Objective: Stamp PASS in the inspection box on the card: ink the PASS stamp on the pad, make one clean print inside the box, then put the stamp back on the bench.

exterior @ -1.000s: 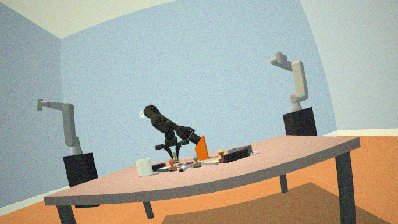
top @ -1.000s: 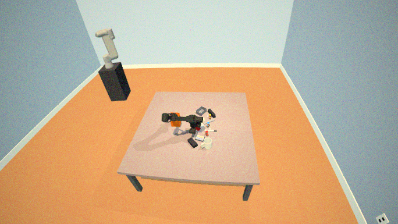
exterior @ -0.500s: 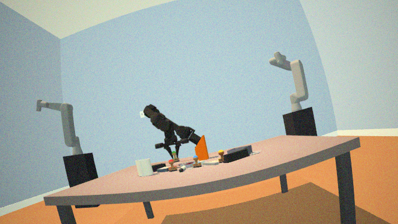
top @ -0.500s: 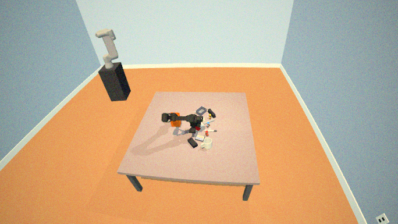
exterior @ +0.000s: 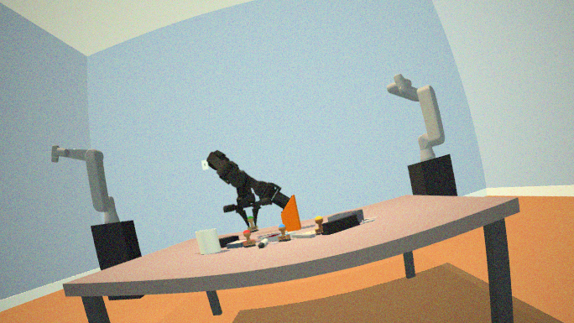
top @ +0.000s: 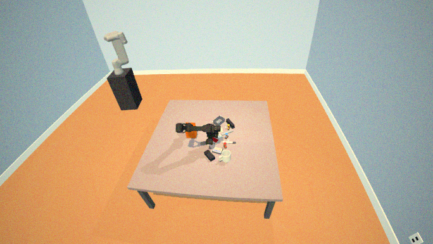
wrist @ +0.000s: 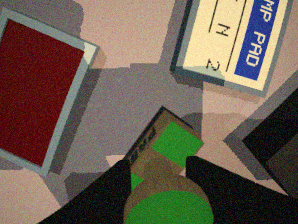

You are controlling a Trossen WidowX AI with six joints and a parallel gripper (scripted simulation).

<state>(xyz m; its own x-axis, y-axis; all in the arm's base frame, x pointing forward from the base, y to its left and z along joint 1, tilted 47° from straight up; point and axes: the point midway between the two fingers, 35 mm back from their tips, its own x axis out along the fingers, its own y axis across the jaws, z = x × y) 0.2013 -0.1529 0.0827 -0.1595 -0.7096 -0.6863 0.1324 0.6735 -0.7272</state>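
My gripper tip is now 7 cm to the right of the red ink pad, 6 cm above it and 3 cm short of it. Round my gripper tip: red-knob stamp (14 cm ahead, 4 cm below, 2 cm to the right); green-knob stamp (right at my gripper tip); stamp pad box (6 cm to the right, 6 cm ahead, 5 cm below).
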